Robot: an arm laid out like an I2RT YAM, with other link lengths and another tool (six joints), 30 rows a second.
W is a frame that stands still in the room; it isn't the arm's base.
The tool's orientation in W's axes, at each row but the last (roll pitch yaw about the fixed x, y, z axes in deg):
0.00, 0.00, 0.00
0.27, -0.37, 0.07
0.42, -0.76, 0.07
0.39, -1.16, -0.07
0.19, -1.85, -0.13
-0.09, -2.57, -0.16
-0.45, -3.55, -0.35
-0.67, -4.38, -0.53
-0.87, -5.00, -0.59
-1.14, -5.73, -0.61
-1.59, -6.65, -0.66
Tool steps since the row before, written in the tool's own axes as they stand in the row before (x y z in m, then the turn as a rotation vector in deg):
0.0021, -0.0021, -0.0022, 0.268, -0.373, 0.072
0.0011, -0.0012, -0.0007, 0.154, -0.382, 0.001
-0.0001, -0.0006, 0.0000, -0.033, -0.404, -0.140
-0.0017, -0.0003, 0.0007, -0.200, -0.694, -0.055
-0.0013, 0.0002, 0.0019, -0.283, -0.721, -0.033
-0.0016, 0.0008, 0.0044, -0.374, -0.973, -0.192
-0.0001, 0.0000, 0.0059, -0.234, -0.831, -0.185
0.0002, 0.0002, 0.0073, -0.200, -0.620, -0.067
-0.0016, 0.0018, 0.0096, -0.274, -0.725, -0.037
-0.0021, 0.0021, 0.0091, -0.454, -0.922, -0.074
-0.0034, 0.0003, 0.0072, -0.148, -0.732, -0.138
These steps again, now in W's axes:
0.0021, -0.0021, -0.0022, 0.268, -0.373, 0.072
0.0011, -0.0012, -0.0007, 0.154, -0.382, 0.000
-0.0001, -0.0006, 0.0000, -0.031, -0.403, -0.143
-0.0017, -0.0003, 0.0007, -0.200, -0.693, -0.064
-0.0014, 0.0002, 0.0019, -0.283, -0.720, -0.045
-0.0018, 0.0008, 0.0043, -0.368, -0.972, -0.207
-0.0005, 0.0000, 0.0059, -0.228, -0.831, -0.193
-0.0004, 0.0003, 0.0073, -0.201, -0.619, -0.075
-0.0024, 0.0020, 0.0094, -0.278, -0.723, -0.050
-0.0030, 0.0023, 0.0088, -0.456, -0.918, -0.101
-0.0042, 0.0005, 0.0067, -0.142, -0.734, -0.134

